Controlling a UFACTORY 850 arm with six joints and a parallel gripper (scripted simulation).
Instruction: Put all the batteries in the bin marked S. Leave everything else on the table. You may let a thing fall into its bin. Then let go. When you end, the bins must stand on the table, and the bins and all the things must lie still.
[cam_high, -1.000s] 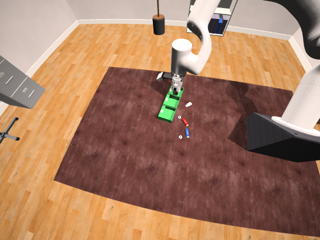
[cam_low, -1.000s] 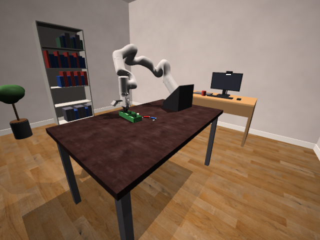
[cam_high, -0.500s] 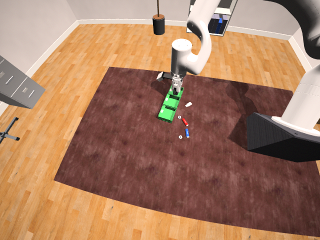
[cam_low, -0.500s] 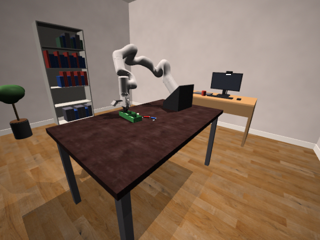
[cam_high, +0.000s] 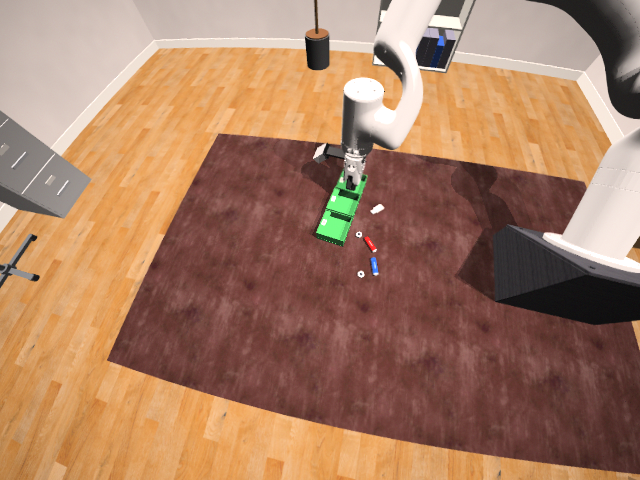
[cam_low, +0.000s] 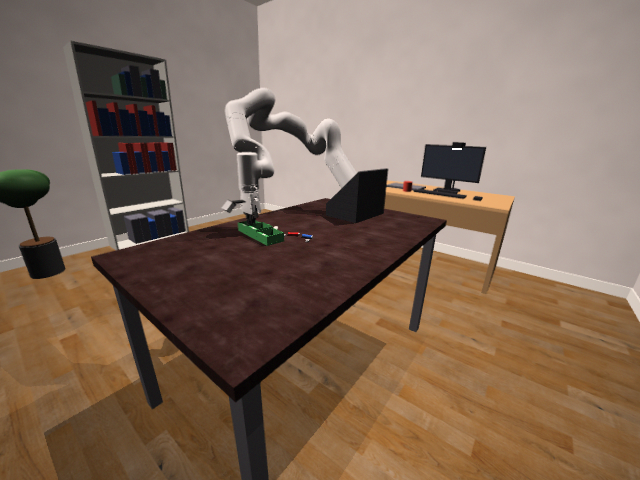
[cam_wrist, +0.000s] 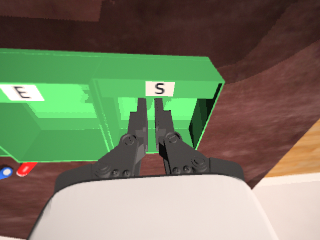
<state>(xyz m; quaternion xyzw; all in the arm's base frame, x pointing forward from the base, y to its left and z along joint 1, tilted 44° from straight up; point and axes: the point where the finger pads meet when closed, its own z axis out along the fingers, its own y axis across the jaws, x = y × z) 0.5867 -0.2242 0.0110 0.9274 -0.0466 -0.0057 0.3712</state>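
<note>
My hand is 1 cm short of the green bin, 8 cm to the right of it and 1 cm above it. From my hand the other things lie so: white block (9 cm behind, 6 cm to the left, 3 cm below); blue battery (11 cm behind, 25 cm to the left, 3 cm below); red battery (9 cm behind, 19 cm to the left, 3 cm below).
</note>
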